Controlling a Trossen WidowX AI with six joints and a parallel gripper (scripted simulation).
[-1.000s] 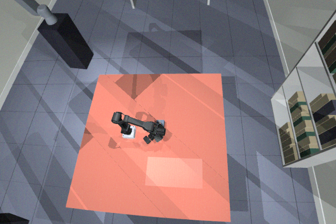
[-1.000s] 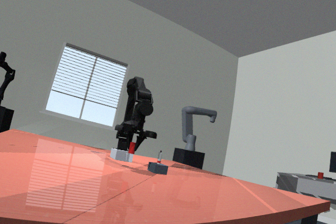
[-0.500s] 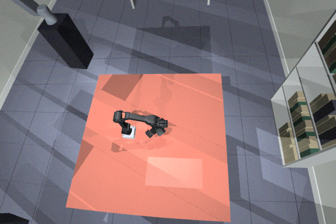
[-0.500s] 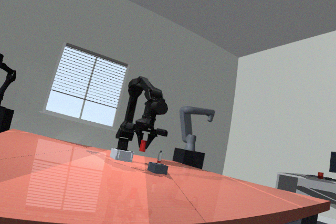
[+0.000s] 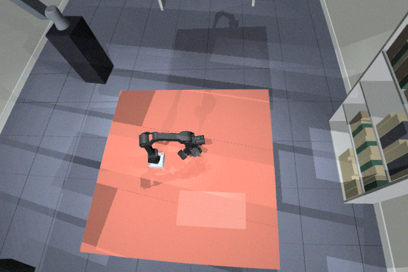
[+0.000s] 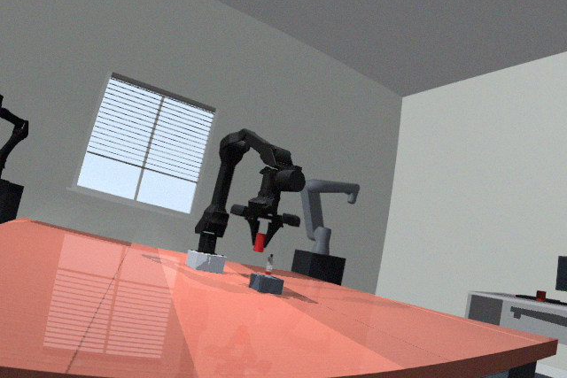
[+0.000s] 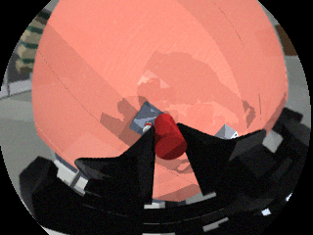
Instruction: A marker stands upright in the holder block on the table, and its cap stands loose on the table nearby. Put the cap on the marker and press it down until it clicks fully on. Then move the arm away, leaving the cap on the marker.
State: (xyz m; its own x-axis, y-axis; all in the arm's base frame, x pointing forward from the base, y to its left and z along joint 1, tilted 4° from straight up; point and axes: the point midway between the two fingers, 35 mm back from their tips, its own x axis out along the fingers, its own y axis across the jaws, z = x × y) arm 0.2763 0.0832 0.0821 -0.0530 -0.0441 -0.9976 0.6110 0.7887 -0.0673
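My gripper tip is 10 cm above the grey holder block, 4 cm to the right of it and 1 cm past it. The rest, counted from my gripper tip: red marker cap: 1 cm above.
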